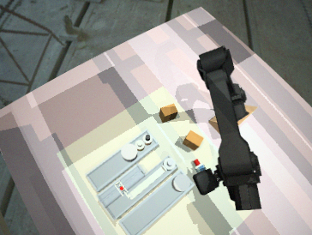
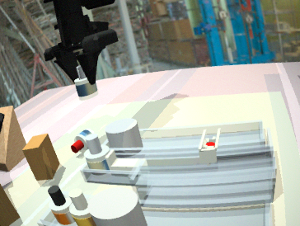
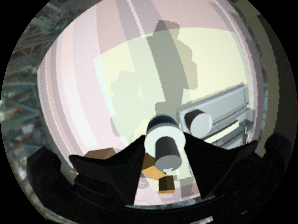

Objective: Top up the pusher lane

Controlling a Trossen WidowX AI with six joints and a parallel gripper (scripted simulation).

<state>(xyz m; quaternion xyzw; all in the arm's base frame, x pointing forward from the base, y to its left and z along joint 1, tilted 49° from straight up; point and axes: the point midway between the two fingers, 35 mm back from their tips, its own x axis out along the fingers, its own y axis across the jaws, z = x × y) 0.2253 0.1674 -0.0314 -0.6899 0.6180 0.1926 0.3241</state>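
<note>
Now: the sprung lane 25 cm ahead of my gripper tip, 12 cm to the right of it and 11 cm below it. From my gripper tip the other things lie so: red mark 28 cm ahead, 13 cm to the right, 5 cm below.
</note>
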